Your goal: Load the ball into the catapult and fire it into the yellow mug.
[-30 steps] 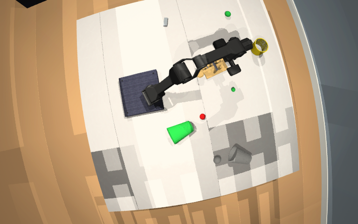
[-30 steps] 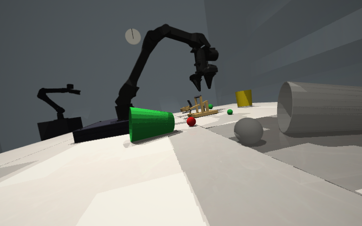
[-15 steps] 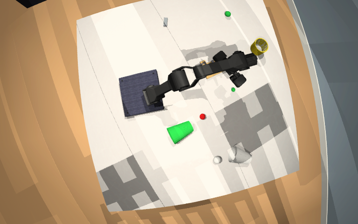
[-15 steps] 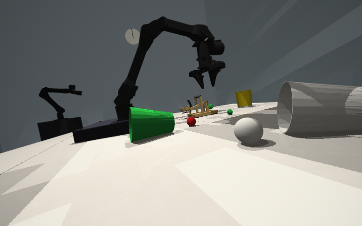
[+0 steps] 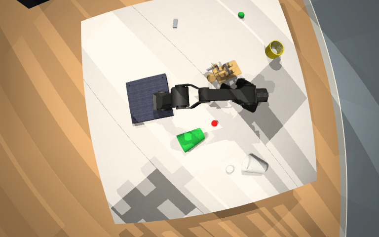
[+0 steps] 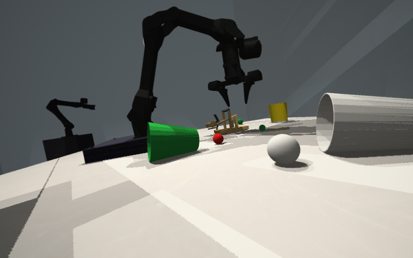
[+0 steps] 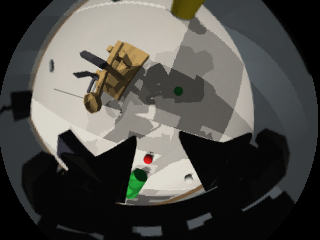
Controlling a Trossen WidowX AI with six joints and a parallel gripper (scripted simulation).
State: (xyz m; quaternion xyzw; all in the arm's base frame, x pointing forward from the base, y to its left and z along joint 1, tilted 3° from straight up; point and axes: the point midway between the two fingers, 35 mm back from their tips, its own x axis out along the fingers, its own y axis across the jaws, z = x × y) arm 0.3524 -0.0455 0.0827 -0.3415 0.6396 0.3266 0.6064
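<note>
The red ball is 110 mm behind my gripper tip, 100 mm to the right of it and 100 mm below it. The rest, counted from my gripper tip: white ball: 350 mm to the right, 90 mm below, 60 mm behind; then wooden catapult: 160 mm to the left, 60 mm below, 30 mm behind; then small green ball: 100 mm below, 90 mm ahead, 20 mm to the left.
</note>
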